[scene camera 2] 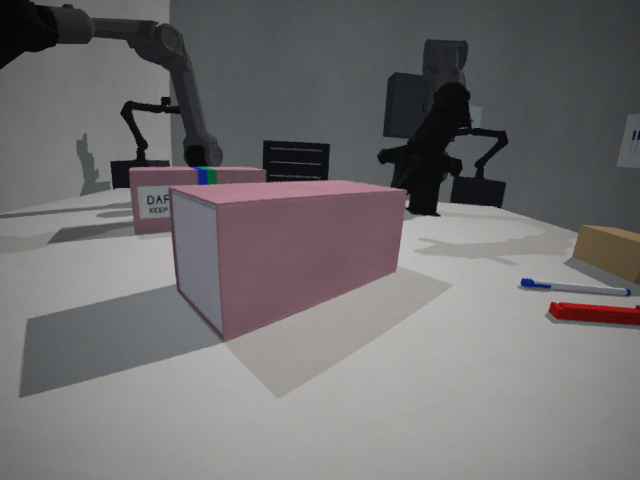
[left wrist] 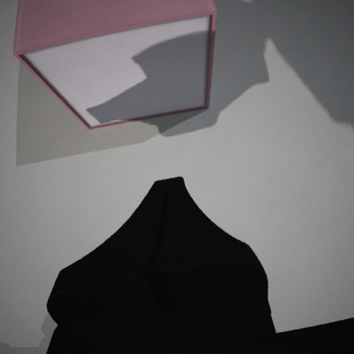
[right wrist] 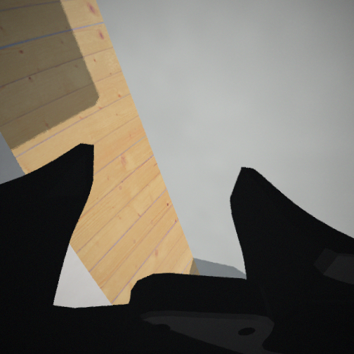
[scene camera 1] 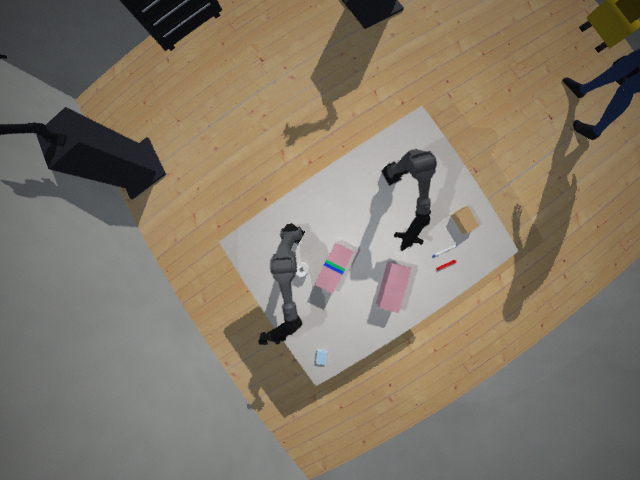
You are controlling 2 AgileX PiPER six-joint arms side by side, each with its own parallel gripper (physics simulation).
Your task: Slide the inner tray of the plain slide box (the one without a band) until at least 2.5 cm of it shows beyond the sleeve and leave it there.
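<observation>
The plain pink slide box (scene camera 1: 395,286) (scene camera 2: 310,253) (left wrist: 110,20) lies on the table. Its white inner tray (scene camera 2: 199,258) (left wrist: 75,75) shows at the near-left end in scene camera 2 and at the opposite end in the left wrist view, about flush with the sleeve at both. My left gripper (scene camera 1: 404,248) (left wrist: 172,195) is shut and empty, apart from the box and off the end that the left wrist view shows. My right gripper (scene camera 1: 262,339) (right wrist: 166,173) is open and empty, far from the box, beyond the table's left edge in scene camera 1.
A banded pink box (scene camera 1: 326,280) (scene camera 2: 160,176) lies left of the plain one. A tan block (scene camera 1: 465,219) (scene camera 2: 610,250), a blue-white pen (scene camera 1: 444,251) (scene camera 2: 578,287) and a red marker (scene camera 1: 446,265) (scene camera 2: 594,313) lie to the right. A light-blue block (scene camera 1: 321,357) is near the lower corner.
</observation>
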